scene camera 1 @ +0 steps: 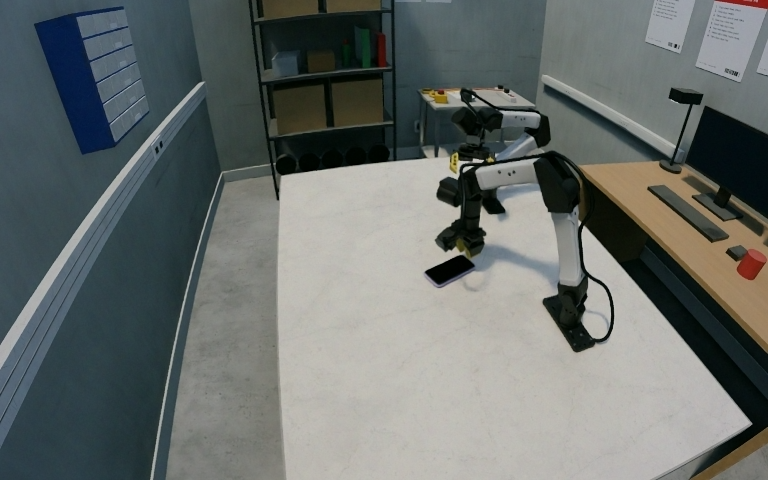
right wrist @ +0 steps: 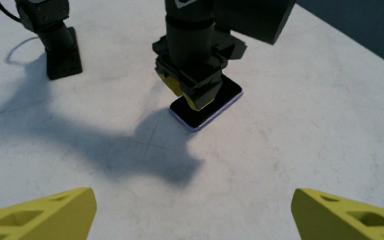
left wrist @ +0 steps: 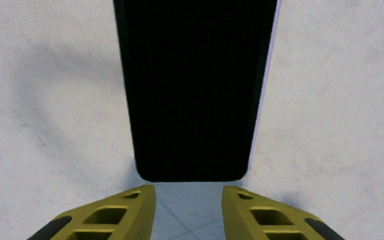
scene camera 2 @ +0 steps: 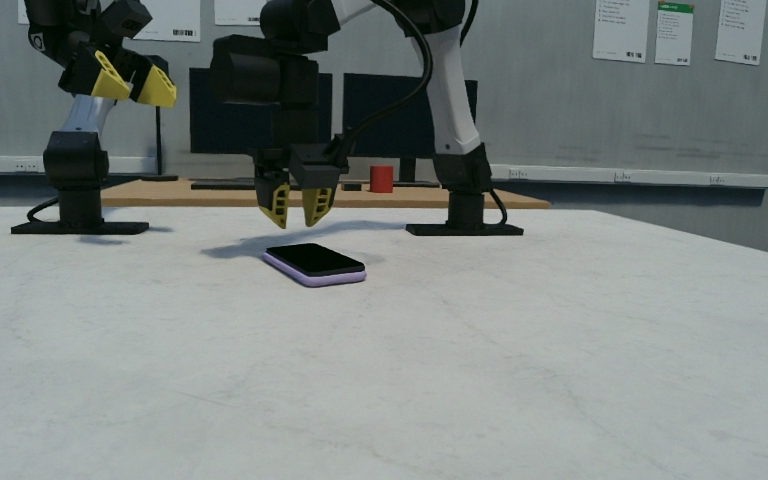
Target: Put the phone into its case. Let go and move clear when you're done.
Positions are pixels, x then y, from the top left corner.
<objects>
black phone: scene camera 1; right wrist; left wrist 193,83; scene camera 2 312,260
same spot on black phone: (scene camera 1: pixel 443 272) = (right wrist: pixel 219 89)
</objects>
